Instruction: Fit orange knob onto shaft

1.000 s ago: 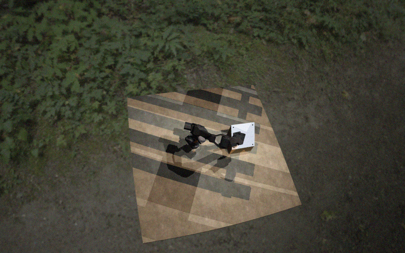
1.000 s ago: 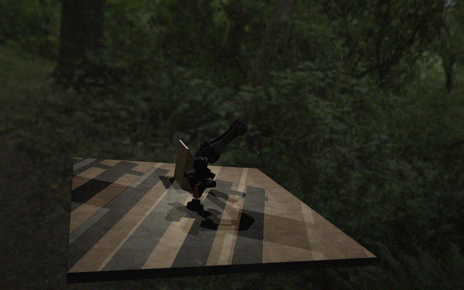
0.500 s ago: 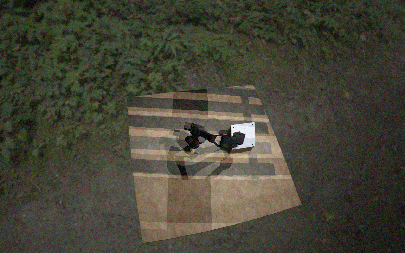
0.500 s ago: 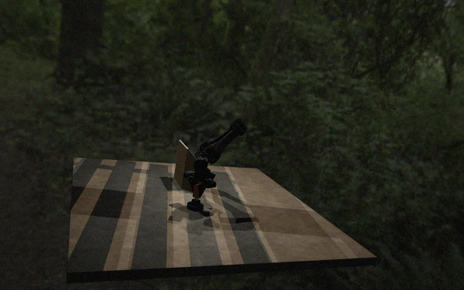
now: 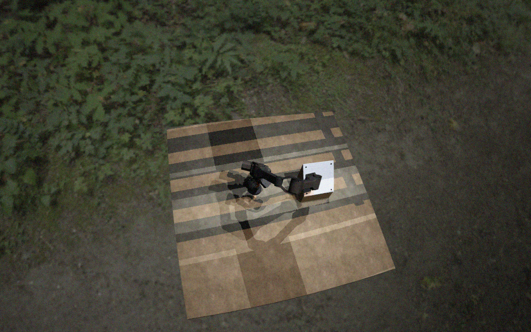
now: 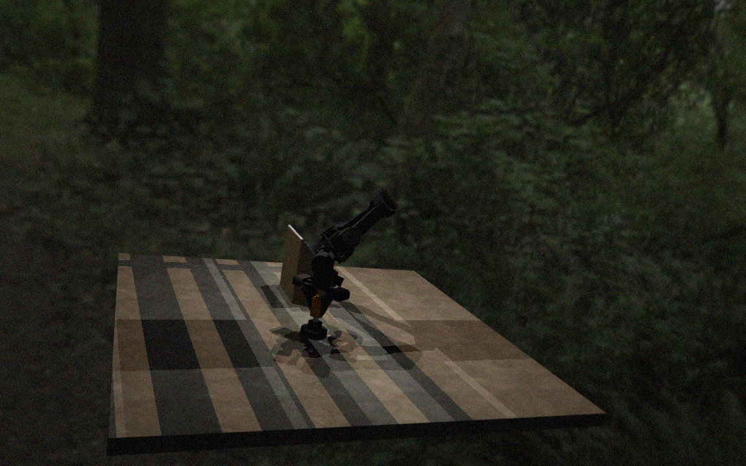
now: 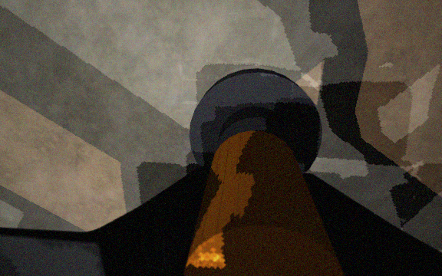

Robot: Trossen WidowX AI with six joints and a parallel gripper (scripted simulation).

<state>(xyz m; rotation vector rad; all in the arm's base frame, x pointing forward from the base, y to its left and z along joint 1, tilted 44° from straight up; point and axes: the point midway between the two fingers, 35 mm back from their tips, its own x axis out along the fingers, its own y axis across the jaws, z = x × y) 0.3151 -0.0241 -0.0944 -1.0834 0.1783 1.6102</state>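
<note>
The orange knob lies 30 mm above my gripper tip. Also, from my gripper tip: round dark pedestal (40 mm below).
</note>
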